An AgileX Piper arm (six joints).
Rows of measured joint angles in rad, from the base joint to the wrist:
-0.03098, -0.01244, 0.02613, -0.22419, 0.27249, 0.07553
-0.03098, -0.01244, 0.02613, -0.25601, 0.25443, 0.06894
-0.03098, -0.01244, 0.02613, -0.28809, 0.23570, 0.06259
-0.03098, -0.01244, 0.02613, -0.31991, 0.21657, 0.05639
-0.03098, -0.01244, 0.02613, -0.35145, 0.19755, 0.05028
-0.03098, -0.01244, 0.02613, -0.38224, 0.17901, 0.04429
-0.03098, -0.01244, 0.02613, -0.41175, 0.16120, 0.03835
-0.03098, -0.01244, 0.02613, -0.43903, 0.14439, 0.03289
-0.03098, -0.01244, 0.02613, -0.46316, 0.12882, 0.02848
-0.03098, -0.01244, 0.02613, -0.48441, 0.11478, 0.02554
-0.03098, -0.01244, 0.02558, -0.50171, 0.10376, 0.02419
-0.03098, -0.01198, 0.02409, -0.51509, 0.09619, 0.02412
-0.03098, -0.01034, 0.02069, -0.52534, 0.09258, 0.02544
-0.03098, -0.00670, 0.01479, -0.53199, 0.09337, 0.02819
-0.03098, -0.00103, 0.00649, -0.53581, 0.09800, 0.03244
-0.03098, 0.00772, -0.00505, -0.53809, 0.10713, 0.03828
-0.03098, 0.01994, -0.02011, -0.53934, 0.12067, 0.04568
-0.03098, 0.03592, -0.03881, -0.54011, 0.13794, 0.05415
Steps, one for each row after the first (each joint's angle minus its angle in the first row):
0.00000, 0.00000, 0.00000, -0.03182, -0.01806, -0.00659
0.00000, 0.00000, 0.00000, -0.06390, -0.03679, -0.01294
0.00000, 0.00000, 0.00000, -0.09572, -0.05592, -0.01914
0.00000, 0.00000, 0.00000, -0.12726, -0.07494, -0.02525
0.00000, 0.00000, 0.00000, -0.15805, -0.09348, -0.03124
0.00000, 0.00000, 0.00000, -0.18756, -0.11129, -0.03718
0.00000, 0.00000, 0.00000, -0.21484, -0.12810, -0.04264
0.00000, 0.00000, 0.00000, -0.23897, -0.14367, -0.04705
0.00000, 0.00000, 0.00000, -0.26022, -0.15771, -0.04999
0.00000, 0.00000, -0.00055, -0.27752, -0.16873, -0.05134
0.00000, 0.00046, -0.00204, -0.29090, -0.17630, -0.05141
0.00000, 0.00210, -0.00544, -0.30115, -0.17991, -0.05009
0.00000, 0.00574, -0.01134, -0.30780, -0.17912, -0.04734
0.00000, 0.01141, -0.01964, -0.31162, -0.17449, -0.04309
0.00000, 0.02016, -0.03118, -0.31390, -0.16536, -0.03725
0.00000, 0.03238, -0.04624, -0.31515, -0.15182, -0.02985
0.00000, 0.04836, -0.06494, -0.31592, -0.13455, -0.02138

